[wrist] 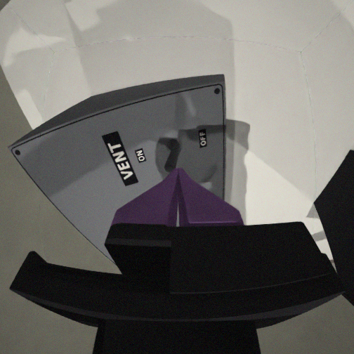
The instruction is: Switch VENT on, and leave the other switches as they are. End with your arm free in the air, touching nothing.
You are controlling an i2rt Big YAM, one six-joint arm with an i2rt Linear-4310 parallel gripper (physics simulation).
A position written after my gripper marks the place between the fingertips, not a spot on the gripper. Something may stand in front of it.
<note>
I see my gripper (177, 174) and a grey switch panel (97, 155).
</note>
